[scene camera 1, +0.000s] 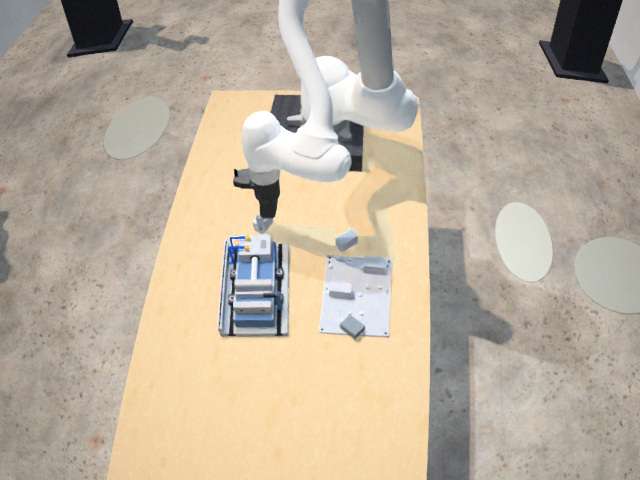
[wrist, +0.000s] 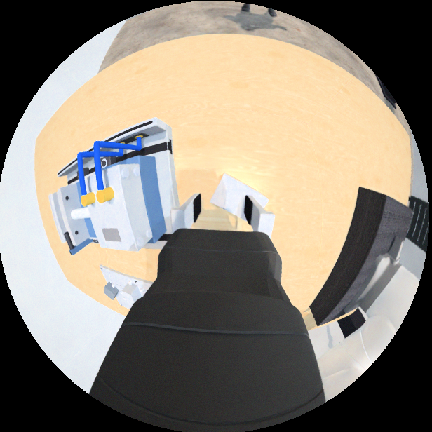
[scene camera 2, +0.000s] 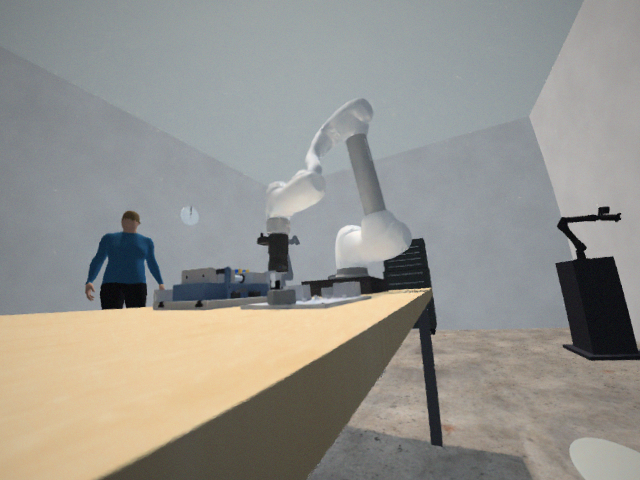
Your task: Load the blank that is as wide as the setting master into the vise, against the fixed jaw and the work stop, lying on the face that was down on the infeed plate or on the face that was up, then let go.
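Seen in the pictures: gripper, between the fingertips: (scene camera 1: 262, 222) (scene camera 2: 273, 289); arm's base, origin of its link: (scene camera 2: 352, 280).
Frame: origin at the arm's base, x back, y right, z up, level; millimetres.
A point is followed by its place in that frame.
Observation:
My gripper (scene camera 1: 263, 222) @(z -26, x -415, y 180 mm) (scene camera 2: 278, 283) @(z -26, x -415, y 180 mm) (wrist: 222, 202) is open and empty, low over the table just behind the vise (scene camera 1: 245, 271) @(z -7, x -606, y 211 mm) (scene camera 2: 201, 292) @(z -29, x -761, y 127 mm) (wrist: 122, 200). A pale block (wrist: 235, 194) lies skewed on the table at the right finger in the wrist view; the finger hides part of it. The vise's fixed jaw (scene camera 1: 253, 307) @(z 28, x -743, y 172 mm) and the other jaw (scene camera 1: 253, 285) @(z 28, x -674, y 178 mm) have a dark stop rod (scene camera 1: 267, 295) @(z 28, x -705, y 137 mm) near their right end. A grey block (scene camera 1: 352, 326) @(z -34, x -762, y -88 mm) (scene camera 2: 281, 296) @(z -44, x -779, y -105 mm) and pale blocks (scene camera 1: 340, 289) @(z -23, x -651, y -55 mm) (scene camera 1: 375, 265) @(z -22, x -572, y -154 mm) lie on the infeed plate (scene camera 1: 330, 320) @(z -59, x -730, y -29 mm). I cannot tell which is the setting master.
Another grey block (scene camera 1: 346, 239) @(z -31, x -474, y -72 mm) lies on the table behind the plate. Blue air lines (scene camera 1: 231, 249) @(z -46, x -502, y 270 mm) (wrist: 98, 167) with yellow fittings stand up at the vise's rear. The black robot base (scene camera 1: 355, 155) @(z 5, x -158, y -102 mm) (wrist: 345, 250) is behind the gripper. A person (scene camera 2: 124, 258) stands beyond the table.

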